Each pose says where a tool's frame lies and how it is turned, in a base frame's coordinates. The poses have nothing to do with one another.
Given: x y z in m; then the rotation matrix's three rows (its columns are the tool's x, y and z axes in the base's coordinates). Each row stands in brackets.
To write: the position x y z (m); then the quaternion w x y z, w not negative. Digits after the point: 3 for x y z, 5 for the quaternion. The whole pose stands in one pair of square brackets.
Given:
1: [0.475 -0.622 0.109], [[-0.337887 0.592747 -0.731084], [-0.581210 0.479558 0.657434], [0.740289 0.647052 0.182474]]
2: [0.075 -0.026 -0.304], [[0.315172 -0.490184 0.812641], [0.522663 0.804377 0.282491], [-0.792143 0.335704 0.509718]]
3: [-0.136 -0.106 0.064], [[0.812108 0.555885 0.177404], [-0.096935 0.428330 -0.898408], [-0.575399 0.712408 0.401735]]
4: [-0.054 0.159 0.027], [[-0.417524 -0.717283 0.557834], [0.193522 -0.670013 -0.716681], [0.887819 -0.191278 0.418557]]
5: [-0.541 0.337 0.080], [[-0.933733 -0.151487 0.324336], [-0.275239 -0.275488 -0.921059], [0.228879 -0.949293 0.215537]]
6: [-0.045 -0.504 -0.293], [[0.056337 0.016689 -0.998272], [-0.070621 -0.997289 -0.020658], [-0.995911 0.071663 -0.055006]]
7: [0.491 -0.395 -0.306], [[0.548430 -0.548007 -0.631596], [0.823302 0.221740 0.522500], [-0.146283 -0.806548 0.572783]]
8: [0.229 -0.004 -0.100], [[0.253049 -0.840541 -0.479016], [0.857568 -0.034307 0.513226], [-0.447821 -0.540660 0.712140]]
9: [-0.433 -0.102 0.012], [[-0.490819 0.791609 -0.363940], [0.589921 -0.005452 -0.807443], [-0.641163 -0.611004 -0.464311]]
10: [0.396 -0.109 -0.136], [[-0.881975 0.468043 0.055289], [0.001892 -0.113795 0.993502], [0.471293 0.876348 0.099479]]
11: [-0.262 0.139 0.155], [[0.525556 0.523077 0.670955], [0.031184 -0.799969 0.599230], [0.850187 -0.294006 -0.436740]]
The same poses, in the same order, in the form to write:
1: [0.475 -0.622 0.109 0.57536 -0.00451 -0.63933 -0.51010]
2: [0.075 -0.026 -0.304 0.81075 0.01641 0.49485 0.31232]
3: [-0.136 -0.106 0.064 0.81274 0.49549 0.23156 -0.20081]
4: [-0.054 0.159 0.027 0.28767 0.45660 -0.28677 0.79153]
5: [-0.541 0.337 0.080 0.03974 -0.17764 0.60056 -0.77858]
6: [-0.045 -0.504 -0.293 0.03179 0.72606 -0.01857 -0.68665]
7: [0.491 -0.395 -0.306 0.76534 -0.43414 -0.15853 0.44794]
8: [0.229 -0.004 -0.100 0.69478 -0.37922 -0.01122 0.61102]
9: [-0.433 -0.102 0.012 0.09927 0.49471 0.69815 -0.50793]
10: [0.396 -0.109 -0.136 0.16102 -0.18189 -0.64589 -0.72375]
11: [-0.262 0.139 0.155 0.26872 -0.83100 -0.16674 -0.45762]
